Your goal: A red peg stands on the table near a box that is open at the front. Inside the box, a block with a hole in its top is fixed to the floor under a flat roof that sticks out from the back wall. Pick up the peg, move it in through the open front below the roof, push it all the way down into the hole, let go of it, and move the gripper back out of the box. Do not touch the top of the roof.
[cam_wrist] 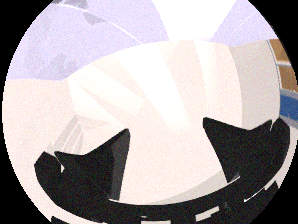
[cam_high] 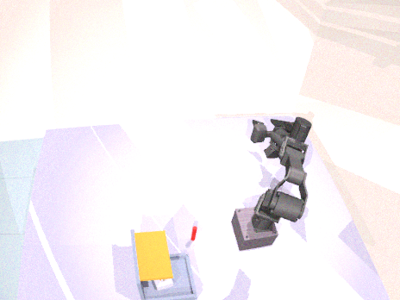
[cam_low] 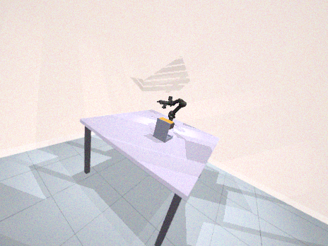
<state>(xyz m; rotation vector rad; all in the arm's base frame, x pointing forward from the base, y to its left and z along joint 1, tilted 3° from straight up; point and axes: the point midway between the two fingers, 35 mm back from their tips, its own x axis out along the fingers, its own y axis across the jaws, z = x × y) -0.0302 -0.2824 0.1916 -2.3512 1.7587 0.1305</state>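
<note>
My gripper tip is 310 mm to the right of the red peg, 260 mm short of it and 230 mm above it. Also, from my gripper tip: box floor (460 mm to the left, 360 mm ahead, 270 mm below); orange roof (470 mm to the left, 390 mm ahead, 60 mm below).
</note>
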